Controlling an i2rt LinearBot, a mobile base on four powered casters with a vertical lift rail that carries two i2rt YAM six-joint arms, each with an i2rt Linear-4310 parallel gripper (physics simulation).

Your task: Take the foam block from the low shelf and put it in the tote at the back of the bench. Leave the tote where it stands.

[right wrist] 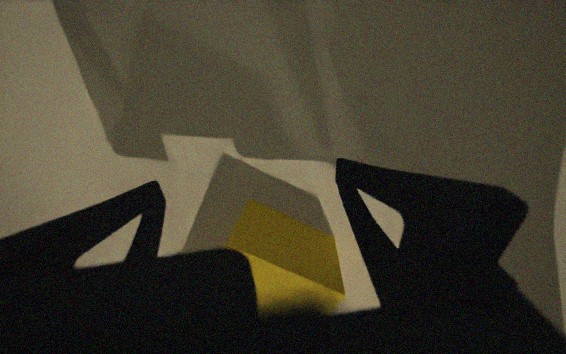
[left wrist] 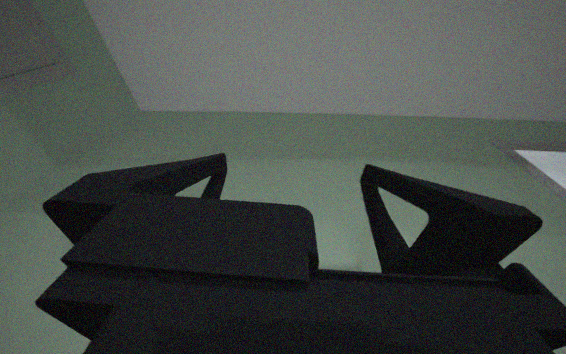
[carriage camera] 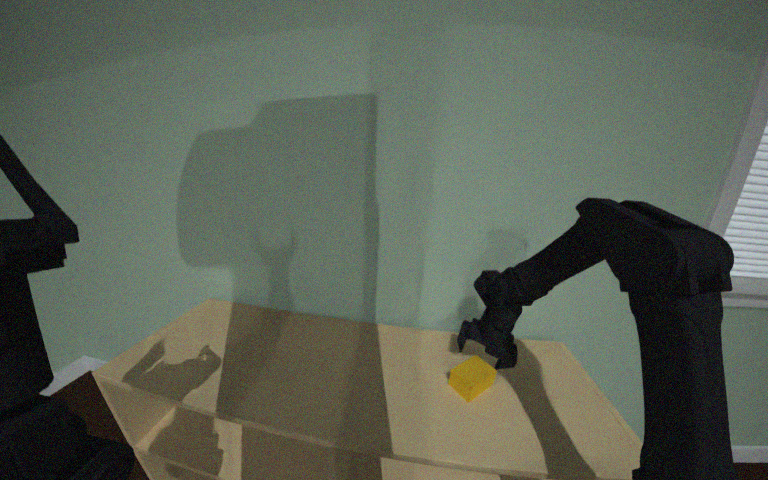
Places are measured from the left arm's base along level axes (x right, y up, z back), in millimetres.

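Where they show: left gripper, fingertip midpoint: (left wrist: 294,167); right gripper, fingertip midpoint: (right wrist: 250,179) (carriage camera: 477,359).
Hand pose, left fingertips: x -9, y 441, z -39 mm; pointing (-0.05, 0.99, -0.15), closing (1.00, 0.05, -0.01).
After its pixels a point has its place.
The yellow foam block (carriage camera: 472,380) @(y -7, x 510, z -304 mm) (right wrist: 290,245) @(y -25, x 560, z -359 mm) rests on a pale wooden surface (carriage camera: 421,418) @(y -52, x 396, z -244 mm), right of the middle in the carriage view. In the right wrist view its lower part is hidden by the dark gripper body. My right gripper (carriage camera: 483,354) @(y -36, x 558, z -398 mm) (right wrist: 250,179) @(y -36, x 558, z -398 mm) is open, close above and behind the block in the carriage view. The block shows between its spread fingers in the right wrist view, not gripped. My left gripper (left wrist: 294,167) @(y 441, x -9, z -40 mm) is open and empty, facing the green wall and ceiling. The tote does not show in these views.
The wooden unit has a front ledge and open compartments (carriage camera: 148,416) @(y -272, x -360, z -306 mm) below it. A green wall (carriage camera: 317,62) @(y 693, x 98, z -596 mm) rises behind. A window with blinds (carriage camera: 750,226) @(y 347, x 1356, z -493 mm) is at the right. The left arm (carriage camera: 28,339) @(y 285, x 25, z -27 mm) stands at the left edge, the right arm (carriage camera: 679,362) @(y 267, x 594, z -74 mm) at the right.
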